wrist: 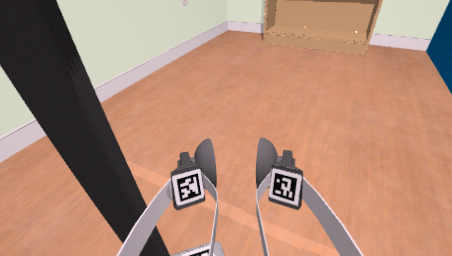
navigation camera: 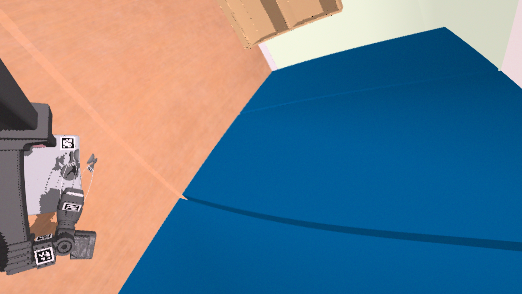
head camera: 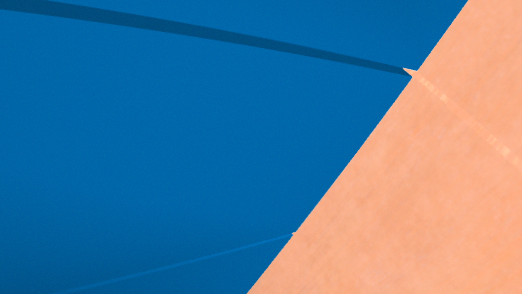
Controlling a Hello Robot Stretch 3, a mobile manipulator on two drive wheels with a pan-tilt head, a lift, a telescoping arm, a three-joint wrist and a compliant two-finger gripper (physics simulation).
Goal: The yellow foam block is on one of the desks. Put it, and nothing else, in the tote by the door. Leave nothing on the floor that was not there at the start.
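Pixels of known places: gripper, fingertip midpoint: (navigation camera: 85, 151); robot's base at its link origin: (navigation camera: 69, 170).
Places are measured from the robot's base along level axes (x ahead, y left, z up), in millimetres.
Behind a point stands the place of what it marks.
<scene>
My gripper (navigation camera: 81, 166) (wrist: 235, 156) {x 54, y 80, z 475 mm} is open, with a gap between its two dark fingertips and nothing held in it. In the wrist view it hangs above the wood floor. In the navigation view it is beside the robot's body at the left. The yellow foam block, the desks and the tote by the door do not show in any view.
A large blue panelled surface (head camera: 200, 130) {x 852, y -56, z 795 mm} (navigation camera: 350, 165) {x 878, y -30, z 1083 mm} (wrist: 442, 55) stands right of the robot in the navigation view. A light brown shelf unit (navigation camera: 242, 30) {x 1319, y 1322, z 91 mm} (wrist: 315, 44) is beyond the floor. A black post (wrist: 75, 115) crosses the wrist view's left side, before a pale green wall.
</scene>
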